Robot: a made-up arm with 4 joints. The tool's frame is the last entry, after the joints.
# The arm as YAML. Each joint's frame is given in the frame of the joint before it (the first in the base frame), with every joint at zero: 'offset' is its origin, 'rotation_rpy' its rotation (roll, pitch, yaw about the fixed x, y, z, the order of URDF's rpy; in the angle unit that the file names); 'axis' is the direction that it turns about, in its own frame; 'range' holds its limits. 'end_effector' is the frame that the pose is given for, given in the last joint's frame.
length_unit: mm
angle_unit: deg
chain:
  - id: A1
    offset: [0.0, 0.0, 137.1]
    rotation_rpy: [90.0, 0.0, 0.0]
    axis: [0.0, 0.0, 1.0]
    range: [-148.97, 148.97]
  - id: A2
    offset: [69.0, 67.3, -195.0]
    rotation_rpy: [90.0, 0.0, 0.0]
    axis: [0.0, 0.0, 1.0]
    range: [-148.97, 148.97]
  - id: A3
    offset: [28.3, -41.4, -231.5]
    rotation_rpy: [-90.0, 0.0, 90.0]
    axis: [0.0, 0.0, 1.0]
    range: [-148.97, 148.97]
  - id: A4
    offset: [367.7, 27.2, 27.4]
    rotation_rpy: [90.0, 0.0, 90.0]
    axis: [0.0, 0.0, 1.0]
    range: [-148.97, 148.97]
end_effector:
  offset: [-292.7, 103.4, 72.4]
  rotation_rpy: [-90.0, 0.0, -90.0]
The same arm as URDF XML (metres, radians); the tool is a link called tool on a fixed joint. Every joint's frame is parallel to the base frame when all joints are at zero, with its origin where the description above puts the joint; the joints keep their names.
<robot name="arm">
  <joint name="tool_joint" type="fixed">
    <parent link="link4"/>
    <child link="tool"/>
    <origin xyz="-0.1034 -0.0724 -0.2927"/>
  </joint>
  <joint name="A4" type="revolute">
    <parent link="link3"/>
    <child link="link4"/>
    <origin xyz="-0.0274 -0.3677 0.0272"/>
    <axis xyz="0 -1 0"/>
    <limit lower="-2.6000" upper="2.6000"/>
  </joint>
  <joint name="A3" type="revolute">
    <parent link="link2"/>
    <child link="link3"/>
    <origin xyz="0.0283 0.0414 0.2315"/>
    <axis xyz="-1 0 0"/>
    <limit lower="-2.6000" upper="2.6000"/>
  </joint>
  <joint name="A2" type="revolute">
    <parent link="link1"/>
    <child link="link2"/>
    <origin xyz="0.0690 0.1950 0.0673"/>
    <axis xyz="0 0 -1"/>
    <limit lower="-2.6000" upper="2.6000"/>
  </joint>
  <joint name="A1" type="revolute">
    <parent link="base_link"/>
    <child link="link1"/>
    <origin xyz="0.0000 0.0000 0.1371"/>
    <axis xyz="0 -1 0"/>
    <limit lower="-2.6000" upper="2.6000"/>
  </joint>
  <link name="base_link"/>
  <link name="link1"/>
  <link name="link2"/>
  <link name="link3"/>
  <link name="link4"/>
  <link name="tool"/>
</robot>

